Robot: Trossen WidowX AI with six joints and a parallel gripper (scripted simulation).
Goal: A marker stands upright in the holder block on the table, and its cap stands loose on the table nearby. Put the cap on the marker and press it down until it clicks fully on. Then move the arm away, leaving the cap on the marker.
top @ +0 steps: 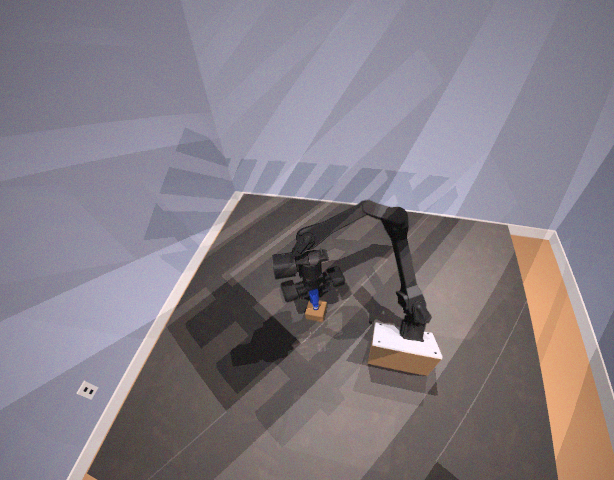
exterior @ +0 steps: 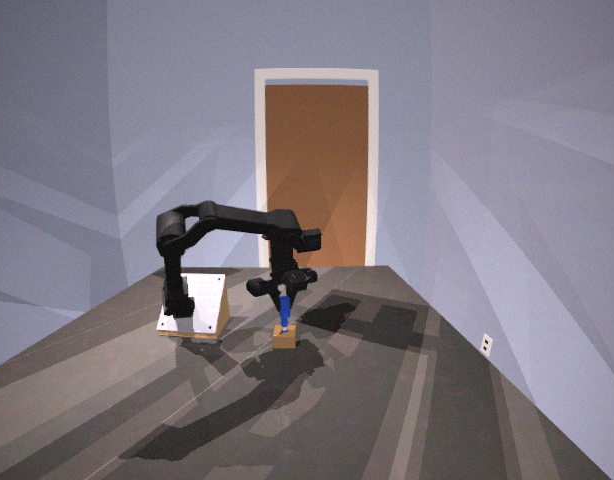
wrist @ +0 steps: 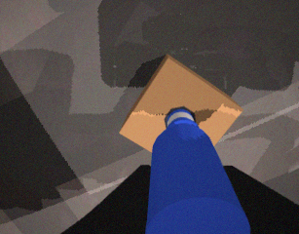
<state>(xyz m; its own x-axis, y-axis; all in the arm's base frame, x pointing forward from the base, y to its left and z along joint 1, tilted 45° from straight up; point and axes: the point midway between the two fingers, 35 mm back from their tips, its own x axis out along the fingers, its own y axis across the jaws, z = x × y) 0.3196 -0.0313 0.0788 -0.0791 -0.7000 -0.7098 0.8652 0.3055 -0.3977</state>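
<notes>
The holder block is 8 cm below my gripper tip. From my gripper tip the other things lie so: blue cap (1 cm above).
</notes>
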